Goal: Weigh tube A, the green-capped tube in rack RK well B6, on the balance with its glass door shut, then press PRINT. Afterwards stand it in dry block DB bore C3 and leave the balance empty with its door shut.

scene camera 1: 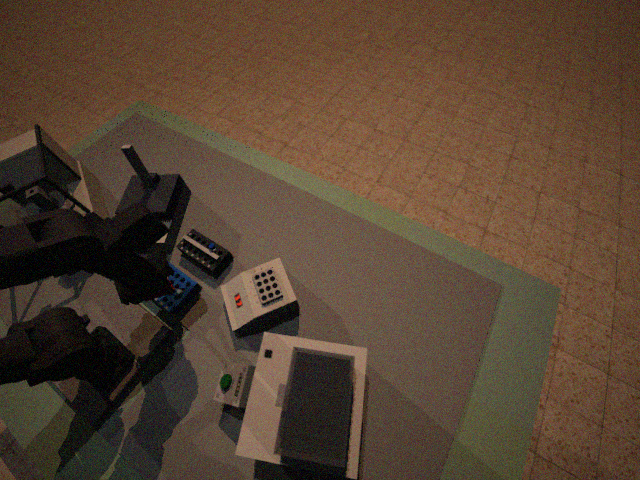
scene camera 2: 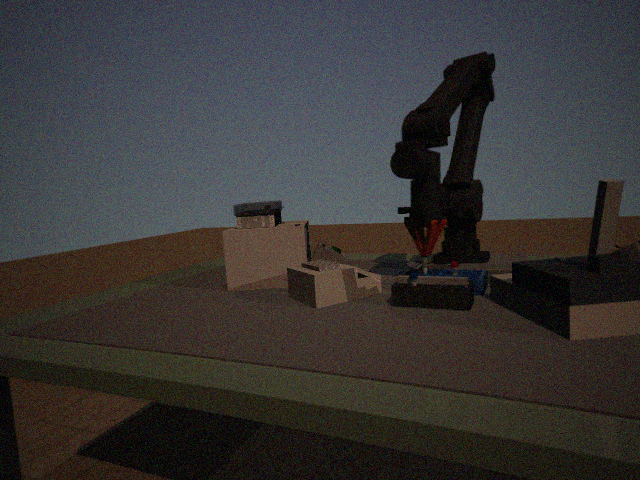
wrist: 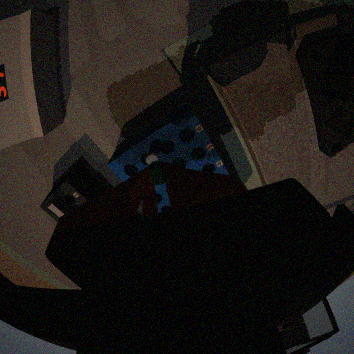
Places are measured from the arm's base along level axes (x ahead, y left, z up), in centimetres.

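Pixels of known places: gripper, fingertip midpoint: (scene camera 1: 171, 290) (scene camera 2: 425, 255) (wrist: 158, 173); arm's base, origin of the base link: (scene camera 1: 104, 358) (scene camera 2: 461, 260) (wrist: 335, 92).
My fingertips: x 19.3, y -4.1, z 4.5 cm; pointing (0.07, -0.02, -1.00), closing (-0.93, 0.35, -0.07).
For each thing: its top centre in the pictures, then the offset to it from my fingertips. "spot": a spot on its surface instead.
- blue rack RK, middle of its top: (wrist: 186, 191) (scene camera 2: 450, 273) (scene camera 1: 166, 283) dy +4.8, dx +0.3, dz -3.4 cm
- tube A, middle of its top: (wrist: 151, 181) (scene camera 2: 424, 252) dy -0.1, dx +0.5, dz +0.7 cm
- tube's pale lower end, surface spot: (wrist: 152, 159) spot: dy -0.6, dx +0.1, dz -1.1 cm
- dry block DB, middle of its top: (scene camera 2: 332, 261) (scene camera 1: 254, 289) dy -16.0, dx +10.3, dz +0.5 cm
- balance, middle of its top: (scene camera 1: 272, 394) (scene camera 2: 285, 200) dy -33.0, dx -1.9, dz +12.6 cm
- green button, middle of its top: (scene camera 1: 224, 381) dy -22.8, dx -6.5, dz +1.0 cm
- black rack, middle of its top: (wrist: 91, 239) (scene camera 2: 431, 276) (scene camera 1: 200, 246) dy +3.6, dx +11.7, dz -1.7 cm
- dark box with a post, middle of its top: (scene camera 2: 568, 247) (scene camera 1: 138, 197) dy +23.9, dx +12.1, dz +3.7 cm
- dark block, surface spot: (scene camera 2: 537, 286) spot: dy +19.8, dx +18.8, dz -0.9 cm
My gripper (scene camera 2: 426, 254) (wrist: 158, 173) has red fingers and points straight down over the blue rack RK (scene camera 1: 184, 291) (scene camera 2: 463, 275) (wrist: 175, 138). It is shut on tube A (wrist: 156, 173), gripped at its green cap. The tube's pale lower end (wrist: 152, 159) hangs close over the rack's wells; I cannot tell whether it is inside one. In scene camera 1 the dark arm hides the gripper and tube. The dry block DB (scene camera 1: 242, 305) (scene camera 2: 318, 286) stands right of the rack. The balance (scene camera 1: 268, 410) (scene camera 2: 263, 254) stands beyond it; its door state is unclear. A green button (scene camera 1: 226, 381) sits on the small panel beside it.
A black rack (scene camera 1: 205, 252) (scene camera 2: 432, 294) lies next to the blue rack. A dark box with a post (scene camera 1: 156, 195) stands at the left. Another dark block (scene camera 2: 537, 286) is at the right edge. The grey mat has a green border (scene camera 1: 375, 214).
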